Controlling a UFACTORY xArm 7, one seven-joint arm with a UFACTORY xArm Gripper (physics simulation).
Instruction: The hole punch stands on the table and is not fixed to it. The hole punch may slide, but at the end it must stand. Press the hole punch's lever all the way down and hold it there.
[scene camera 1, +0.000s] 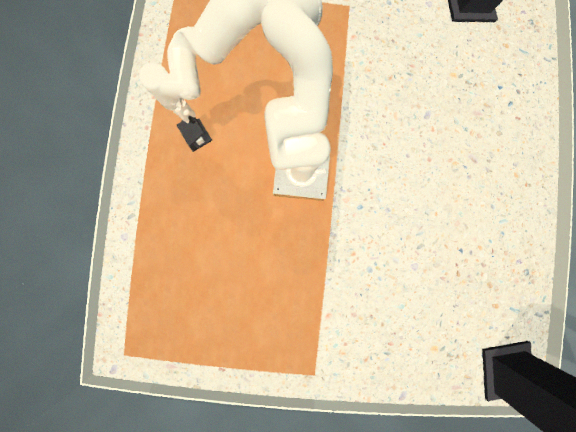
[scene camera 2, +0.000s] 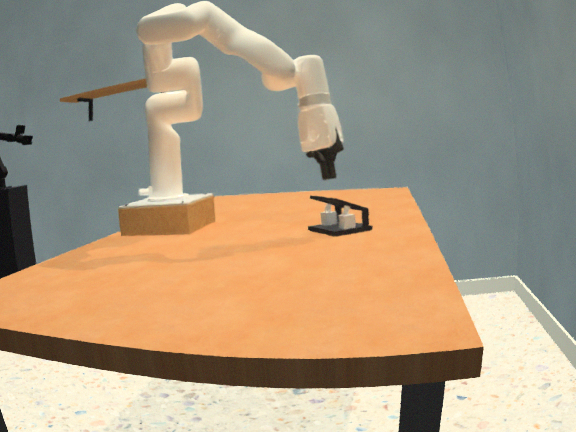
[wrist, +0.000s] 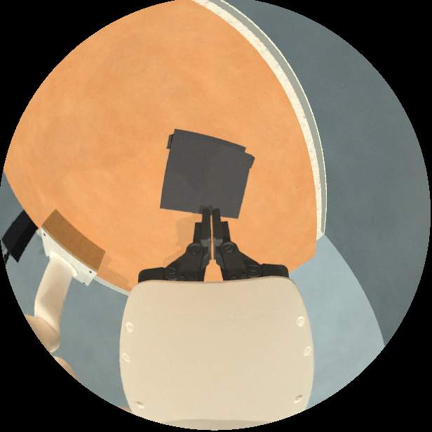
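Seen in the pictures: gripper, between the fingertips: (scene camera 1: 188, 119) (scene camera 2: 329, 179); arm's base, origin of its link: (scene camera 1: 301, 171) (scene camera 2: 167, 199).
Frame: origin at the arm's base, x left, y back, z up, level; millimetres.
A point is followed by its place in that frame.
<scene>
The black hole punch (scene camera 1: 190, 132) @[x -218, y -459, z -16 mm] stands upright on the table. In scene camera 2 its lever (scene camera 2: 346, 203) @[x -288, y -472, z -13 mm] (wrist: 205, 175) slopes, with the free end raised on the left and the hinge end at the right. Two pale blocks (scene camera 2: 328, 218) @[x -214, y -435, z -55 mm] (scene camera 2: 347, 221) @[x -285, y -472, z -54 mm] show between the lever and the flat base (scene camera 2: 358, 229) @[x -280, y -497, z -76 mm]. My gripper (scene camera 1: 189, 119) @[x -244, y -441, z 40 mm] (scene camera 2: 329, 177) @[x -244, y -441, z 40 mm] (wrist: 211, 219) is shut and empty. It points down above the lever, with a visible gap between fingertips and lever in scene camera 2. In the wrist view the fingertips overlap the lever's near edge.
The orange table (scene camera 1: 225, 280) @[x 440, y -378, z -83 mm] (scene camera 2: 250, 300) @[x -757, y -275, z -83 mm] (wrist: 115, 100) bears the arm's base block (scene camera 2: 155, 220) @[x -119, y 13, z -43 mm] (wrist: 75, 242), left of the hole punch in scene camera 2. The table's edge lies beyond the punch. Black stands (scene camera 1: 520, 370) (scene camera 2: 17, 220) are away from the table top.
</scene>
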